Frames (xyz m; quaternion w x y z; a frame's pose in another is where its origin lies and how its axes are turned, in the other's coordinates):
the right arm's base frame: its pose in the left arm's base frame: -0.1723 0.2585 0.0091 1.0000 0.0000 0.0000 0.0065
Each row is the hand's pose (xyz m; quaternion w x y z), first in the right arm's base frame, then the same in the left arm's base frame.
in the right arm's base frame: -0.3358 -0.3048 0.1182 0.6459 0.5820 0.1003 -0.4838
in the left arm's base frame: -0.5041 -0.0506 0.1273 0.6490 0.5813 0.1041 -0.4796
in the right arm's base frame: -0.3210 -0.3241 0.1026 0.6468 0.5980 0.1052 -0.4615
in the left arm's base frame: -0.4891 -0.0697 0.1117 0.6498 0.5973 0.1091 -0.4573
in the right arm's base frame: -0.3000 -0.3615 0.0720 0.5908 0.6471 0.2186 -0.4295
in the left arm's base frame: -0.4676 -0.1069 0.0811 0.5936 0.6457 0.2228 -0.4256
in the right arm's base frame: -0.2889 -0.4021 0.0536 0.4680 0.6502 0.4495 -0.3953
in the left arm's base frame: -0.4559 -0.1473 0.0627 0.4705 0.6472 0.4537 -0.3922
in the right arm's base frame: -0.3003 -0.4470 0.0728 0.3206 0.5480 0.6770 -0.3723
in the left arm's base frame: -0.4668 -0.1924 0.0819 0.3230 0.5436 0.6805 -0.3702
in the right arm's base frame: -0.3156 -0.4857 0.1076 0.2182 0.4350 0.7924 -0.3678
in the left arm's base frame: -0.4816 -0.2313 0.1167 0.2206 0.4298 0.7952 -0.3664
